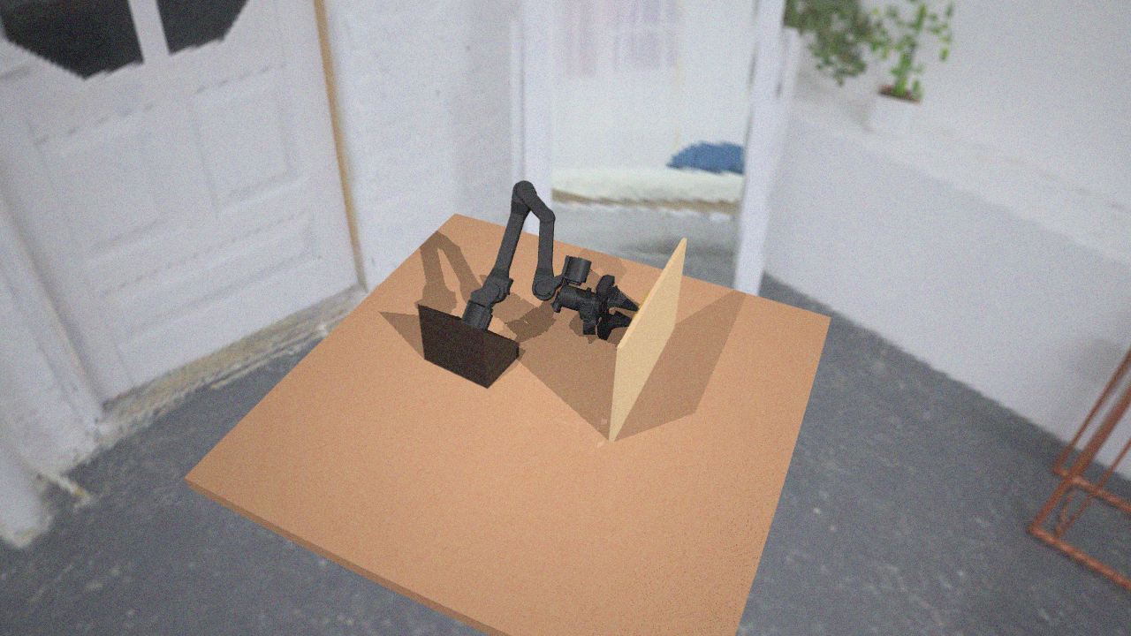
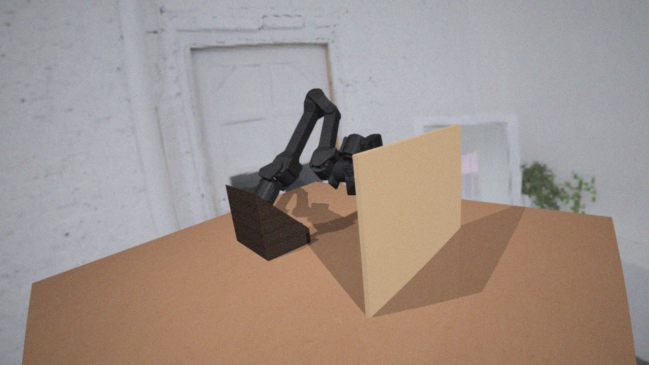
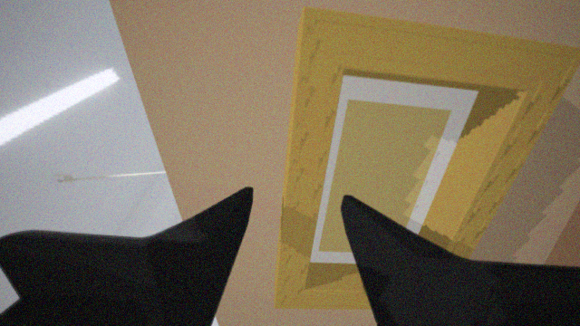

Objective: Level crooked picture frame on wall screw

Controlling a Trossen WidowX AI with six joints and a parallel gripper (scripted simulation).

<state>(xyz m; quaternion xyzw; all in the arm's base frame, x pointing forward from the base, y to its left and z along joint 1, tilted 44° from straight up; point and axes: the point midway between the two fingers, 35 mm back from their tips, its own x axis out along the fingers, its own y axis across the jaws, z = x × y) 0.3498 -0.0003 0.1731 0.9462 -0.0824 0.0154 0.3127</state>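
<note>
Right now the picture frame is 5 cm below my gripper tip, 2 cm ahead of it and 1 cm to the left of it. Also, from my gripper tip: tan wall panel 6 cm below, 3 cm ahead, 1 cm to the left.
</note>
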